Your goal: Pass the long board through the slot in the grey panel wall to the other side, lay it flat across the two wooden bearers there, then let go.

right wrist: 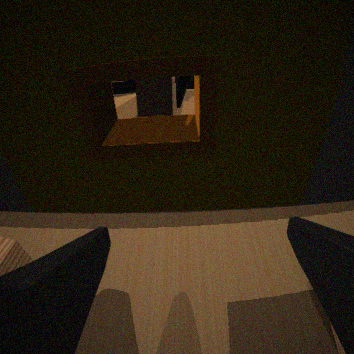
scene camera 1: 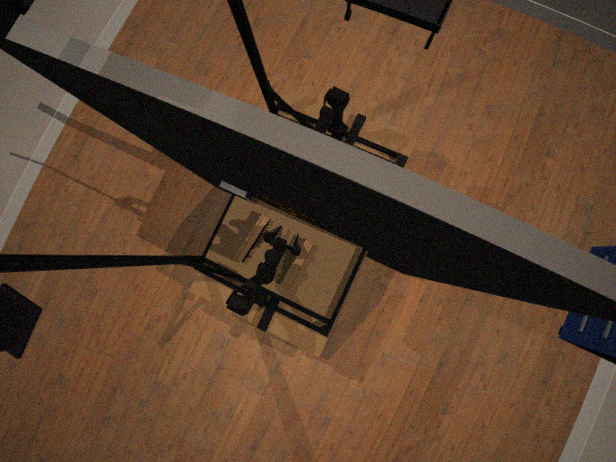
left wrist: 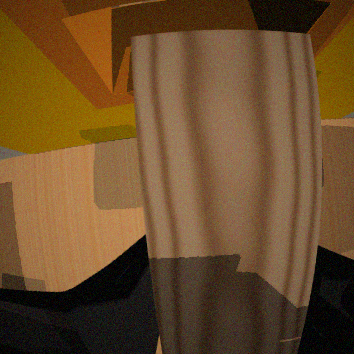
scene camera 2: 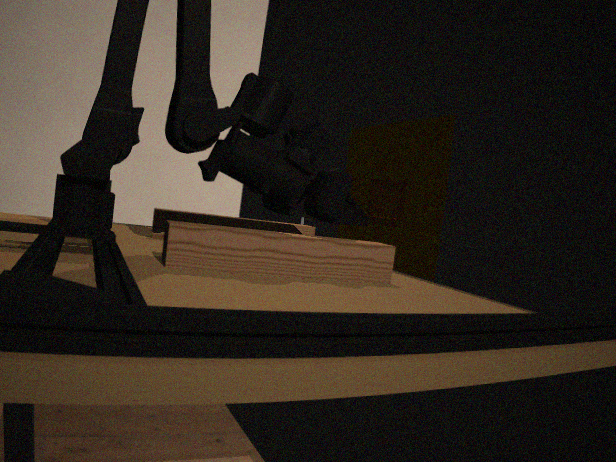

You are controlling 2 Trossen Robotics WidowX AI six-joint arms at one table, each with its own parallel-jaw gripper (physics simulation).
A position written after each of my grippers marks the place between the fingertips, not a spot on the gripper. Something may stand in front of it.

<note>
My right gripper (right wrist: pixel 199 232) is open and holds nothing. Also in view: my left gripper (left wrist: pixel 208 227) and a slot (left wrist: pixel 93 52).
</note>
